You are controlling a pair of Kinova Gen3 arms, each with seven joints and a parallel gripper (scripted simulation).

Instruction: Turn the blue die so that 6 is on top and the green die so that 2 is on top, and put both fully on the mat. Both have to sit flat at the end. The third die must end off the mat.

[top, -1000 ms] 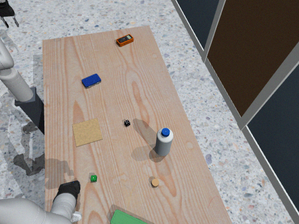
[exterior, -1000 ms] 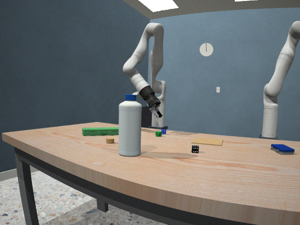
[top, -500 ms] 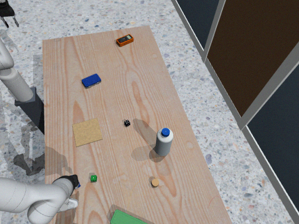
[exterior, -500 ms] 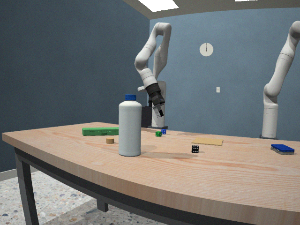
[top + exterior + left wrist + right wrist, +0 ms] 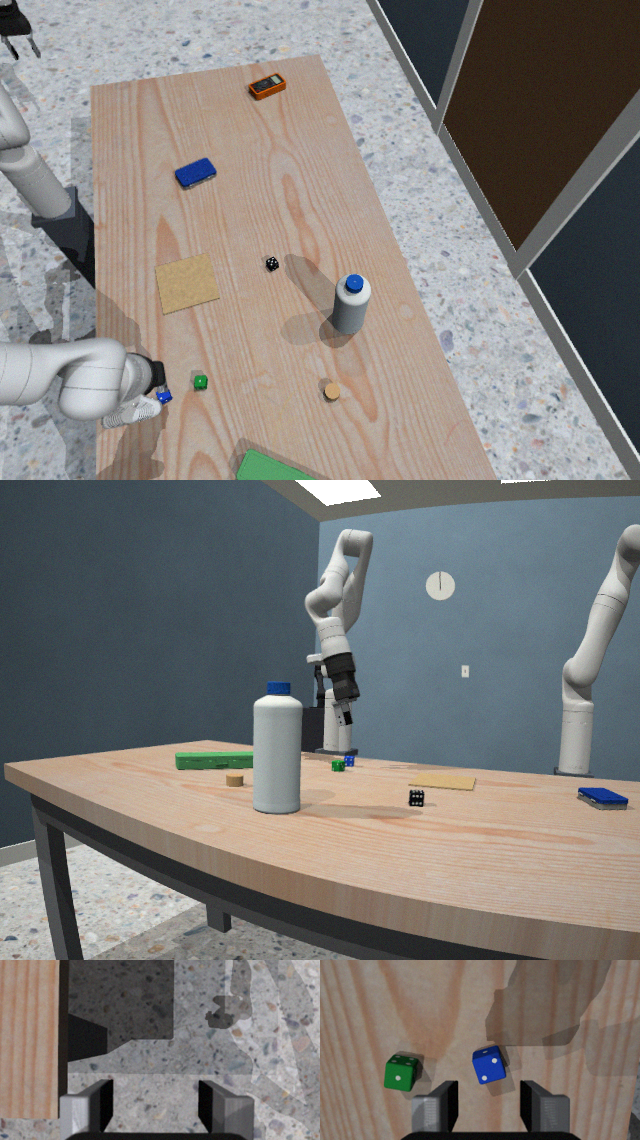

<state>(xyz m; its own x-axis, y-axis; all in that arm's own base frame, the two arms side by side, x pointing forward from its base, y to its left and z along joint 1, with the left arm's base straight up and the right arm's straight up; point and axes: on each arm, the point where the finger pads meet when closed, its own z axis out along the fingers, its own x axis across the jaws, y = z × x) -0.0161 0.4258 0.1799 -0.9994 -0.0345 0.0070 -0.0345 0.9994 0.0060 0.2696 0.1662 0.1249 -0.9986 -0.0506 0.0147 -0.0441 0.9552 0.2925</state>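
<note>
Now: the blue die 11 cm below my right hand and 2 cm to the left of it. Round my right hand: green case: 24 cm ahead, 22 cm to the right, 11 cm below; green die: 11 cm below, 8 cm ahead, 3 cm to the left; tan mat: 30 cm to the left, 12 cm below, 6 cm ahead.
</note>
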